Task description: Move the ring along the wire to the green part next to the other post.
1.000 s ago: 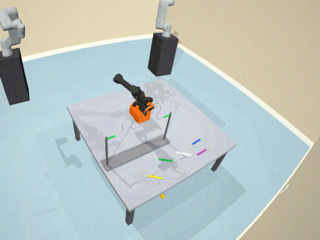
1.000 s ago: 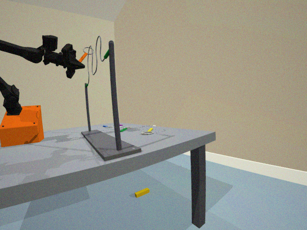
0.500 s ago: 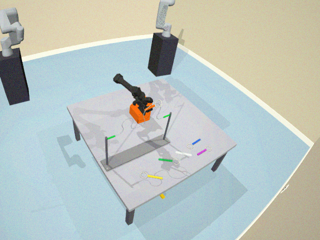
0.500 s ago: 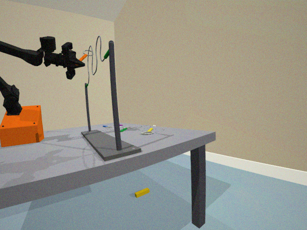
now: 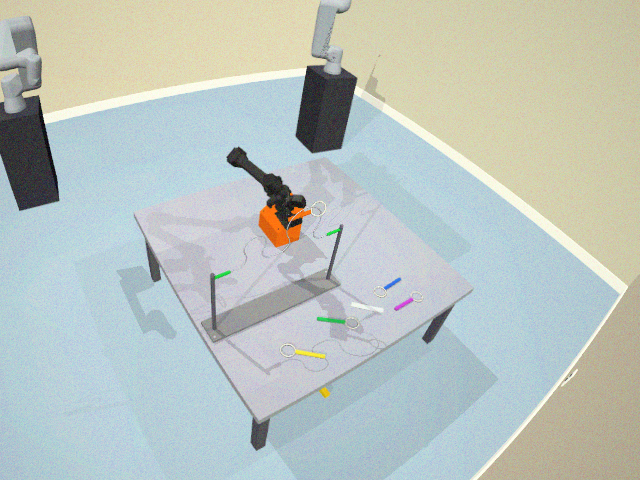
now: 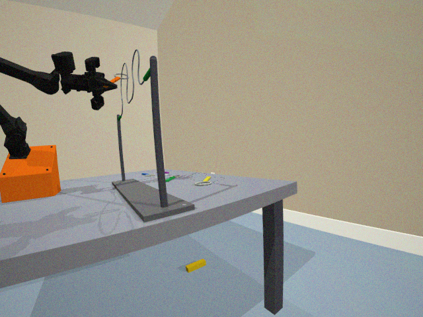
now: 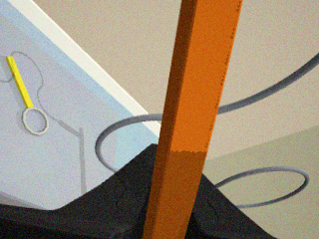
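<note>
Right now my gripper tip is 4 cm short of the wire rig, 3 cm to the left of it and 13 cm above it. The rest, counted from my gripper tip: yellow block (30 cm ahead, 14 cm to the left, 87 cm below); white bar (22 cm ahead, 34 cm to the left, 39 cm below).
</note>
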